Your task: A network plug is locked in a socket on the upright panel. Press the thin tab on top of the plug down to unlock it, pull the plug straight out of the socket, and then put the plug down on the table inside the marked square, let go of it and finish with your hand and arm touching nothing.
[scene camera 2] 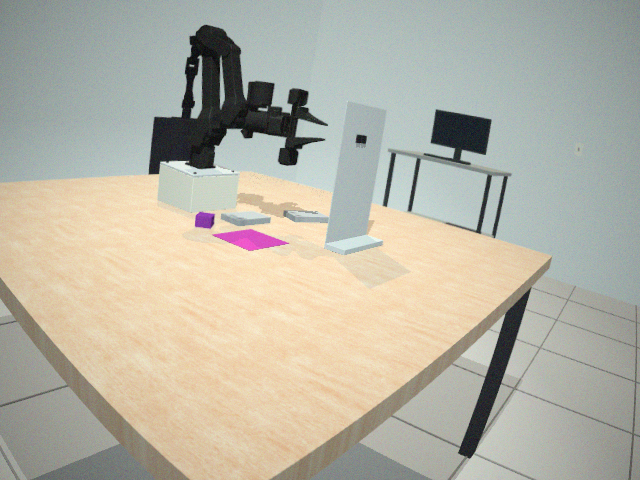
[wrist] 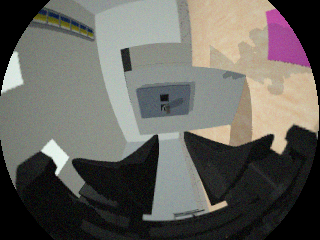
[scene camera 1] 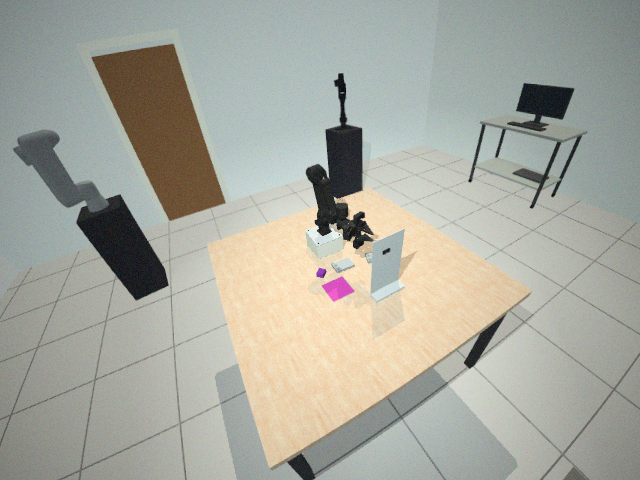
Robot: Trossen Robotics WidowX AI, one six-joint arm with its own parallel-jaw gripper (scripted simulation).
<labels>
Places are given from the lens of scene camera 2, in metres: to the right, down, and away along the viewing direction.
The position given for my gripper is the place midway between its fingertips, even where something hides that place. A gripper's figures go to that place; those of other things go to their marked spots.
my gripper (scene camera 2: 326, 132): 0.01, -0.25, 1.10
upright panel (scene camera 2: 363, 126): 0.10, -0.25, 1.03
magenta marked square (scene camera 2: 249, 239): -0.15, 0.00, 1.01
</labels>
